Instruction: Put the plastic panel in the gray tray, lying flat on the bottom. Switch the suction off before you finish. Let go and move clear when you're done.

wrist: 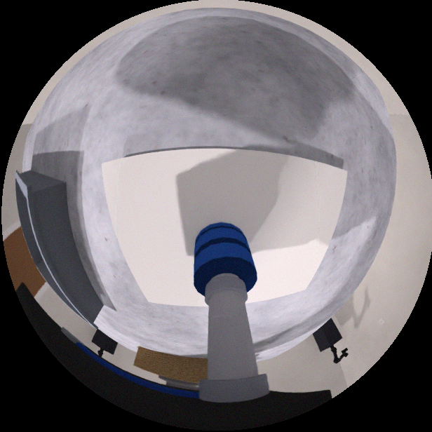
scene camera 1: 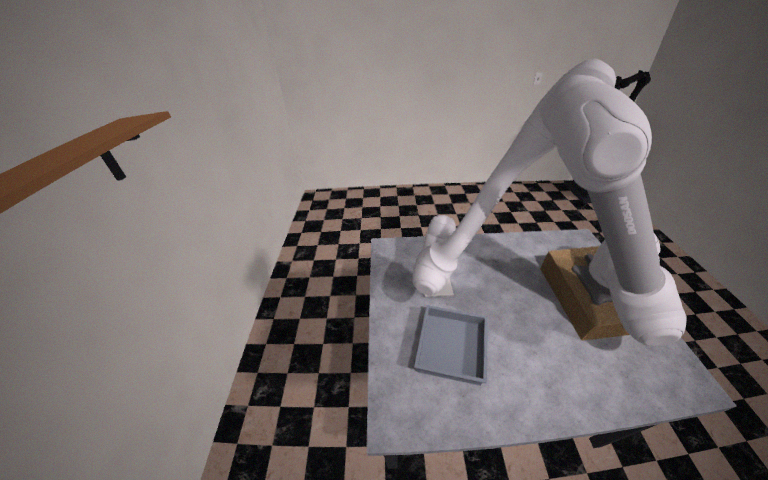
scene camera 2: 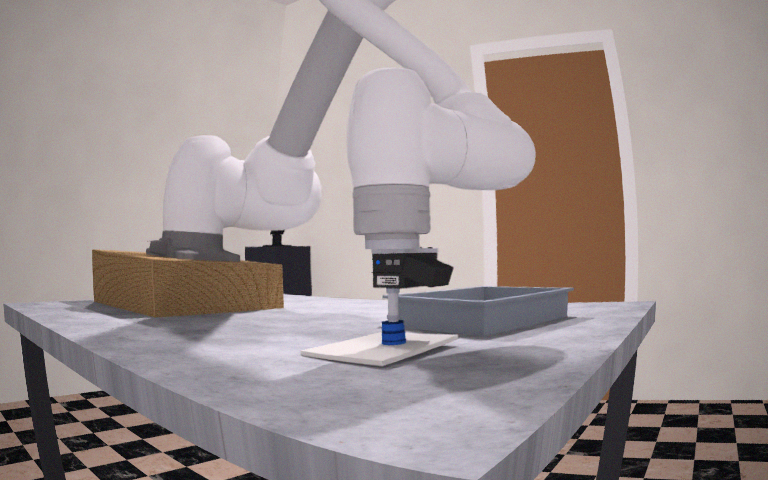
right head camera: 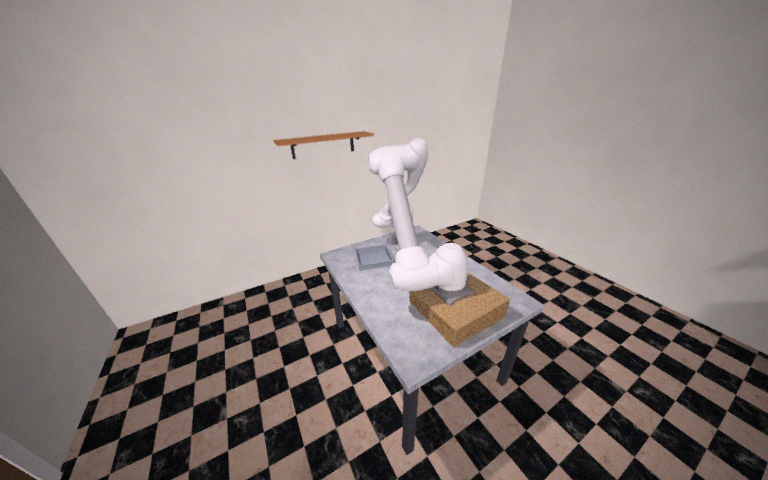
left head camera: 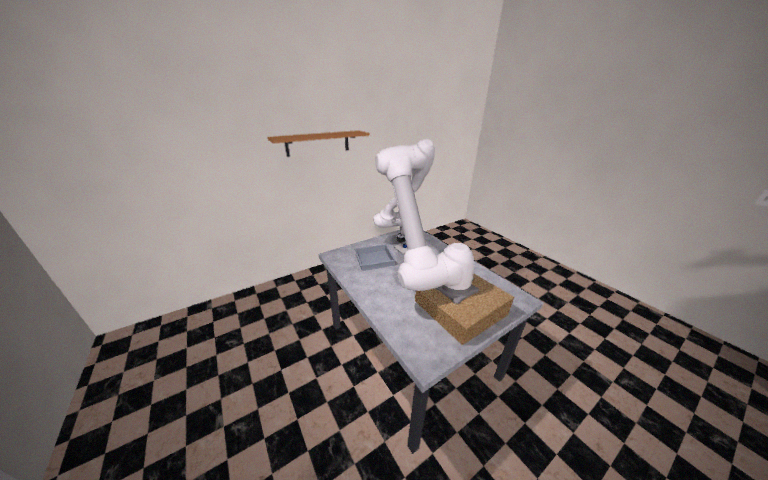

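Where they show: hand at its tool point: point(scene camera 2: 393, 350) point(left head camera: 404, 248); arm's base at its link origin: point(scene camera 1: 603, 283) point(scene camera 2: 190, 257) point(right head camera: 450, 290) point(left head camera: 455, 289).
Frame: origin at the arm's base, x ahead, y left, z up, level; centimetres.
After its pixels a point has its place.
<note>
The off-white plastic panel point(scene camera 1: 446, 290) @(x 59.8, y -9.3, z -9.9 cm) point(scene camera 2: 345, 352) @(x 62.4, y -20.6, z -10.2 cm) point(wrist: 145, 225) lies on the table beside the gray tray point(left head camera: 376, 266) @(x 52.5, y 19.3, z -9.1 cm) point(right head camera: 374, 266) @(x 52.5, y 19.4, z -9.1 cm) point(scene camera 1: 484, 350) @(x 52.6, y 19.3, z -6.4 cm) point(scene camera 2: 526, 311) @(x 71.9, y 10.8, z -8.6 cm) point(wrist: 52, 215). Its near-tray corner, at the right in the scene camera 2 view, looks raised slightly off the table; the opposite corner is down. My suction cup point(scene camera 2: 393, 341) point(wrist: 224, 231), blue and pointing straight down, touches the panel's upper face near its middle and appears attached to it. The short rod above the cup is partly pushed in. The tray is open at the top and its bottom is bare in the scene camera 1 view.
My arm stands on a wooden block point(left head camera: 481, 316) @(x -21.6, y 5.4, z 1.0 cm) point(right head camera: 475, 319) @(x -22.4, y 4.8, z 0.8 cm) point(scene camera 1: 572, 294) @(x 13.9, y 2.6, z -2.1 cm) point(scene camera 2: 215, 288) @(x 13.9, y -3.0, z -6.0 cm) point(wrist: 170, 364) on the gray table point(left head camera: 385, 316) @(x 12.7, y 37.9, z -11.0 cm) point(right head camera: 373, 316) @(x 14.1, y 40.2, z -11.0 cm) point(scene camera 1: 543, 396) @(x 36.3, y 34.3, z -11.0 cm) point(scene camera 2: 254, 418) @(x 73.3, y -44.5, z -11.0 cm). A wall shelf point(left head camera: 317, 136) point(right head camera: 322, 138) point(scene camera 1: 84, 147) hangs beyond the table.
</note>
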